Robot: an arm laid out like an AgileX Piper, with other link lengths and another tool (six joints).
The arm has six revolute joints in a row. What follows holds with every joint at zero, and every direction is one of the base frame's.
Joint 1 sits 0.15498 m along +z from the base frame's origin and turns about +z.
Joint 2 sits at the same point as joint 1 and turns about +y.
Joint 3 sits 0.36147 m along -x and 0.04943 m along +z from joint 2 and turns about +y.
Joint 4 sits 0.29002 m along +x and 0.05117 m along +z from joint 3 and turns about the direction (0.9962, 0, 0.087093).
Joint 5 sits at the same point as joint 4 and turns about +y.
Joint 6 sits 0.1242 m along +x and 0.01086 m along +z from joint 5 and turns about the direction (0.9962, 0, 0.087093).
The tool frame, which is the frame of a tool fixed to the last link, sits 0.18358 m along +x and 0.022 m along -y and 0.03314 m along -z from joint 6; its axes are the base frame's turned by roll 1.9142, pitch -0.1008 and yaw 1.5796 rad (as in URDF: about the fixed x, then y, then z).
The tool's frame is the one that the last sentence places.
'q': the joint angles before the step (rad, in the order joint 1, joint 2, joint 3, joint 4, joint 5, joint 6). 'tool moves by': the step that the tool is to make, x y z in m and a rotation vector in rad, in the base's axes. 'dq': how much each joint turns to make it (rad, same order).
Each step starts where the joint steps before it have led.
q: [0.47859, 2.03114, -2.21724, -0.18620, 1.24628, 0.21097]
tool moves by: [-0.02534, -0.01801, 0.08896, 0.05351, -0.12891, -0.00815]
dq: [-0.00001, -0.15196, 0.00000, -0.01427, 0.01334, 0.00110]
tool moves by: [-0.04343, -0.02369, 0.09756, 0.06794, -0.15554, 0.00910]
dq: [0.00000, -0.17800, 0.00001, -0.00062, 0.00577, -0.01566]
